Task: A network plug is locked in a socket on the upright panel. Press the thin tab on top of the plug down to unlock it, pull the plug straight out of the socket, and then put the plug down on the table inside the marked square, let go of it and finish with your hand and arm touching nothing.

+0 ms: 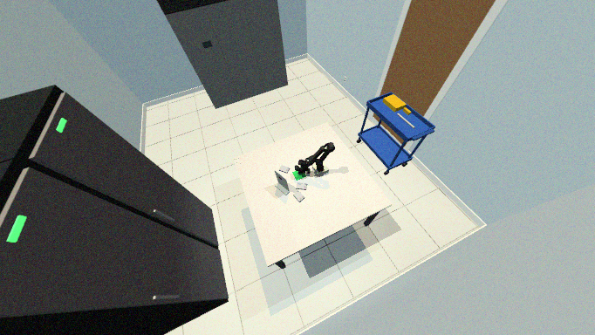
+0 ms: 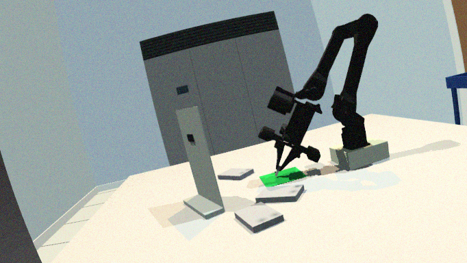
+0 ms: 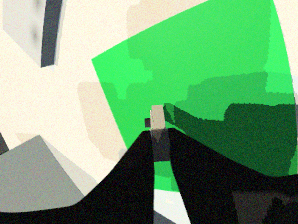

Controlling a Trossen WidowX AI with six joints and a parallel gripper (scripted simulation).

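My gripper tip is 2 cm above the green marked square and 1 cm past it. Round my gripper tip: pale network plug: right at my gripper tip; upright panel: 22 cm ahead, 9 cm above, 7 cm to the left.
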